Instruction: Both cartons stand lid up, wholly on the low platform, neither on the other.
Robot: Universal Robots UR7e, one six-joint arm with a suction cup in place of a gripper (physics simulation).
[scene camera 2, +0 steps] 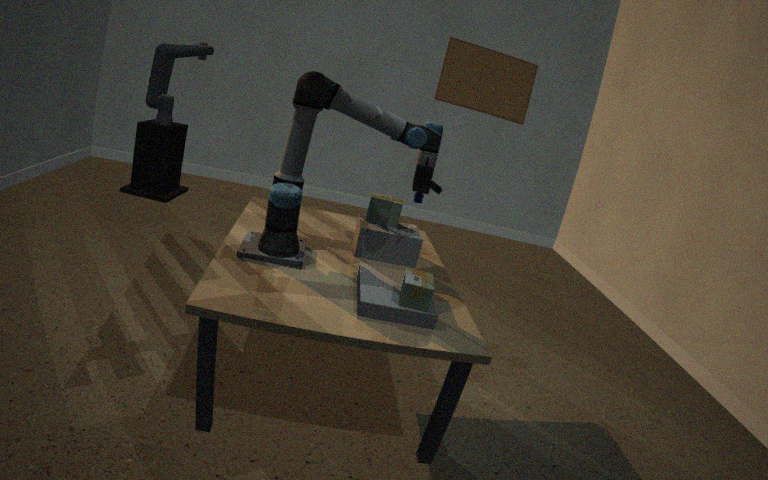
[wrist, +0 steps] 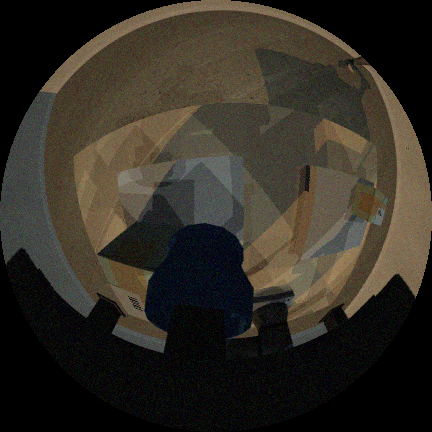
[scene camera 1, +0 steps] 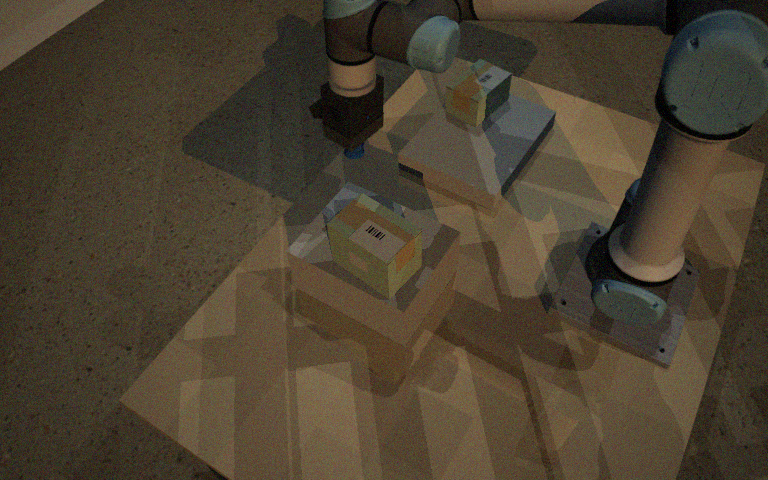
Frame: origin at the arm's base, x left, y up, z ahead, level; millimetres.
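Seen in the pictures: hand, tool point: [scene camera 2: 417, 201] [wrist: 203, 258] [scene camera 1: 354, 151]; arm's base, link origin: [scene camera 2: 278, 249] [wrist: 268, 311].
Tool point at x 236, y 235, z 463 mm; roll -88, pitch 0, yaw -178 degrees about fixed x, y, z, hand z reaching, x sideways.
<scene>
Pixels of each thing's top centre, then the offset from my tool point to it. Level surfaces: height alone.
- larger carton, top centre: [wrist: 138, 300] [scene camera 1: 374, 226] [scene camera 2: 387, 198] dx +89, dy -34, dz -114 mm
- tall block, top centre: [wrist: 179, 241] [scene camera 1: 373, 241] [scene camera 2: 389, 226] dx +54, dy -138, dz -78 mm
- smaller carton, top centre: [scene camera 1: 479, 79] [scene camera 2: 419, 278] [wrist: 379, 208] dx -457, dy -133, dz +21 mm
- low platform, top centre: [scene camera 1: 480, 131] [scene camera 2: 396, 286] [wrist: 348, 216] dx -383, dy -210, dz -35 mm
- wooden table, surface height: dy -257 mm
The larger carton [scene camera 1: 373, 254] [scene camera 2: 384, 211] [wrist: 127, 276] stands with its taped, barcode-labelled face up on the tall block [scene camera 1: 339, 287] [scene camera 2: 389, 246] [wrist: 217, 192]. The smaller carton [scene camera 1: 467, 104] [scene camera 2: 417, 289] [wrist: 367, 201] stands on the low platform [scene camera 1: 447, 158] [scene camera 2: 390, 313] [wrist: 327, 200], near one side of it, with a barcode label on its upper face. My gripper, a blue suction cup [scene camera 1: 354, 151] [scene camera 2: 418, 197] [wrist: 200, 275], is open, with no carton on it. It hangs in the air off to one side of the larger carton, apart from both cartons. The cup hides part of the wrist view.
Both supports stand on the wooden table [scene camera 1: 260, 418] [scene camera 2: 271, 314], with a gap between them. The arm's base plate [scene camera 1: 640, 345] [scene camera 2: 249, 254] is at one side of the table. A second arm on a black pedestal [scene camera 2: 158, 158] stands far back on the floor.
</scene>
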